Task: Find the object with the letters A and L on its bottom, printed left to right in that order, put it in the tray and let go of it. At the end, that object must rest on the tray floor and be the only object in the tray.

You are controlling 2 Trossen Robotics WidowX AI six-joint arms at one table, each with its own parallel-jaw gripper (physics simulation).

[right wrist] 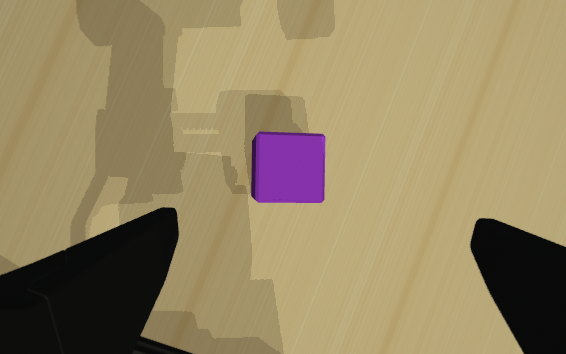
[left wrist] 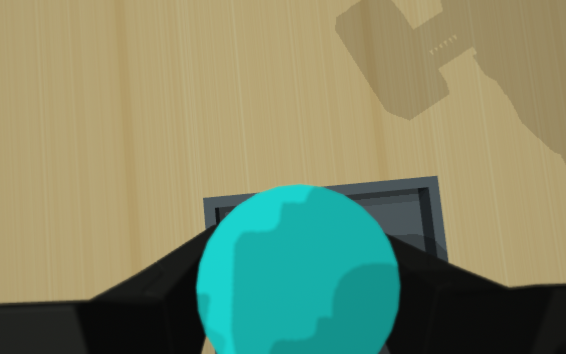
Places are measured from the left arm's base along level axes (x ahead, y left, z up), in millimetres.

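Pixels of known places: left gripper, fingertip midpoint: (left wrist: pixel 287 234); right gripper, fingertip midpoint: (right wrist: pixel 324 227).
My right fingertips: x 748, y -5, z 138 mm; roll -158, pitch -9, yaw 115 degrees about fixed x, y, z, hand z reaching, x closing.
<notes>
Behind a point stands the place of what it marks.
A cyan object with a round top (left wrist: pixel 300 280) {x 482, y 21, z 79 mm} is held between the fingers of my left gripper (left wrist: pixel 287 234) {x 487, y 21, z 35 mm}, which is shut on it. It is above the dark grey tray (left wrist: pixel 400 184) {x 507, y -46, z -9 mm}, whose far rim and part of its floor show behind the object in the left wrist view. A purple block with a square top (right wrist: pixel 291 168) {x 725, y -4, z 17 mm} stands on the table in the right wrist view. My right gripper (right wrist: pixel 324 227) {x 748, y -4, z 138 mm} is open and empty, with the block beyond and between its fingertips, apart from both. The bottoms of both objects are hidden, so no letters show.
The wooden table (left wrist: pixel 200 100) {x 562, y 70, z -27 mm} (right wrist: pixel 425 125) {x 640, y 85, z -28 mm} shows in both views. Arm shadows fall on it at the upper right of the left wrist view and over the left part of the right wrist view. The near part of the tray is hidden behind the cyan object and the fingers.
</notes>
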